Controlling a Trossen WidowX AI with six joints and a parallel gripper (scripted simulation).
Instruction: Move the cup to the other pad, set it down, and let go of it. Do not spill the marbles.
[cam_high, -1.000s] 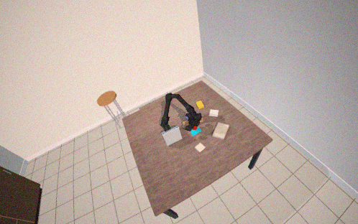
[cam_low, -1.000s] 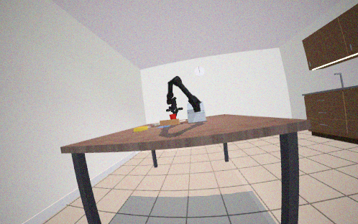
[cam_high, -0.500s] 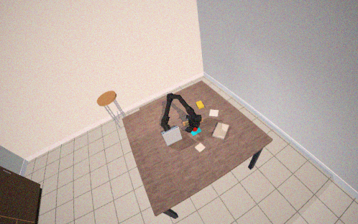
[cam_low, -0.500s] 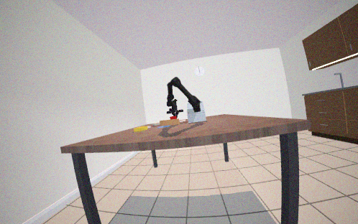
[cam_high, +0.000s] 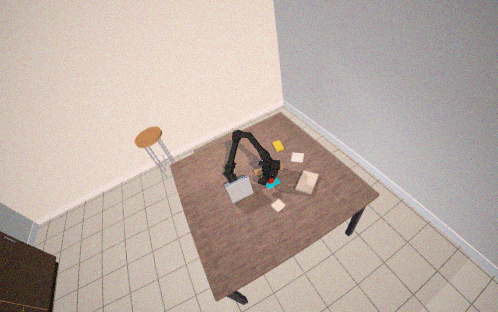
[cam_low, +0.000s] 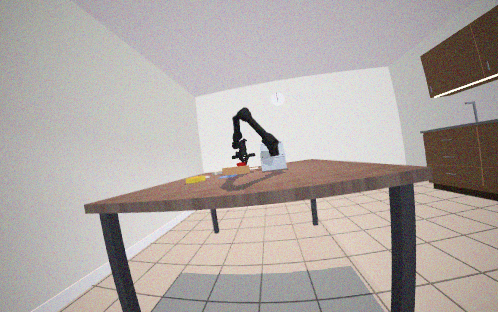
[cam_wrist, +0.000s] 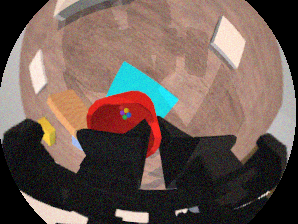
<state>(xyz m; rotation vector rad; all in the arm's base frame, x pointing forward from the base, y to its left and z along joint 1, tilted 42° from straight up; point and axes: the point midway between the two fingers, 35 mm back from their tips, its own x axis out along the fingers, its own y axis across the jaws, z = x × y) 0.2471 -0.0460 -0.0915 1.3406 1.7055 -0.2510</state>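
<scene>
Right now my gripper tip is 5 cm above the cyan pad, 3 cm short of it and 2 cm to the right of it. The rest, counted from my gripper tip: light blue pad 20 cm to the left, 9 cm ahead, 5 cm below; then wooden bar 11 cm to the left, 6 cm ahead, 2 cm below; then red cup 3 cm ahead, 1 cm to the left.
</scene>
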